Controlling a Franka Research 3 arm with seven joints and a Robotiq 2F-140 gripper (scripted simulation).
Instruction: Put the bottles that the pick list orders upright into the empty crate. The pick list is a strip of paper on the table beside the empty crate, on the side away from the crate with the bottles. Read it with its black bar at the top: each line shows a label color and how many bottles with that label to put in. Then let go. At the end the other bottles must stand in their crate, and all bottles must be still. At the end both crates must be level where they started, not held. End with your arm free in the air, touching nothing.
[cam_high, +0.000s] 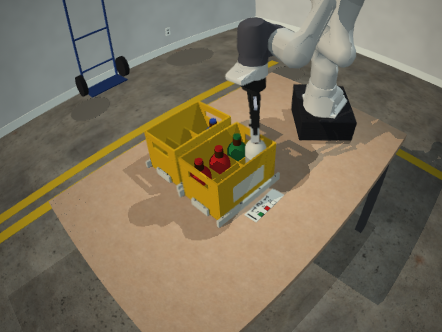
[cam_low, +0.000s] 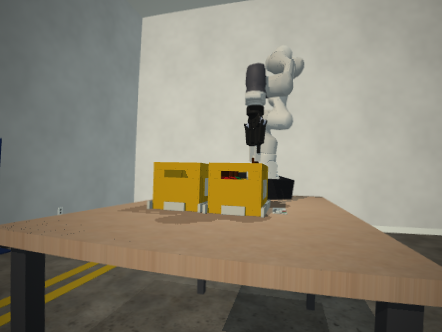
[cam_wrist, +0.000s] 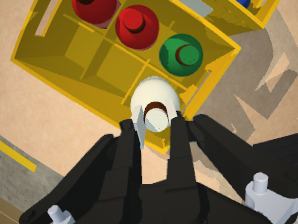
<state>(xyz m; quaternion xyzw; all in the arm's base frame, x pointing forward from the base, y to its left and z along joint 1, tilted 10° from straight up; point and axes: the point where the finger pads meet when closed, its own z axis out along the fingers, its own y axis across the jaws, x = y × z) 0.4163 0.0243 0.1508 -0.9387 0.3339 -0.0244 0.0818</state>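
Now: the white-capped bottle 80 mm below my hand. The rest, counted from my hand: red-label bottle (100 mm ahead, 70 mm to the right, 140 mm below); then green bottle (10 mm ahead, 80 mm to the right, 140 mm below); then pick list (50 mm ahead, 110 mm to the left, 220 mm below).
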